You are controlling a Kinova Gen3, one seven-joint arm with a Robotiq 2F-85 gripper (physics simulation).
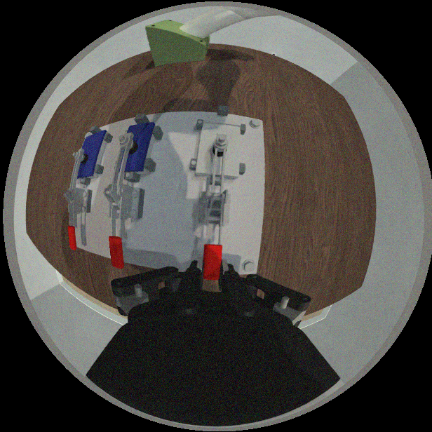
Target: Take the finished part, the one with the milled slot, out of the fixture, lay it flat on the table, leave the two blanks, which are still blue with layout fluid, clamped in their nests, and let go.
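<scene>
The finished part (231, 162), a pale grey block, lies in the right-hand nest between small grey stops. The clamp arm (216, 170) reaches over it, with its tip above the part's middle and hiding some of it; the slot is hard to make out. Two blue blanks (93, 150) (144, 142) sit in the left and middle nests under their own clamp arms. My gripper (211, 265) is shut on the red handle (213, 257) of the right-hand clamp, with one finger on each side, at the near side of the fixture plate (170, 235).
The other two clamps have red handles (72, 238) (116, 252) to the left of my gripper. A green block-like object (175, 47) with a pale arm-like shape stands at the far edge of the wooden table (315, 175). Bolt heads (255, 123) (248, 265) stand at the plate's right corners.
</scene>
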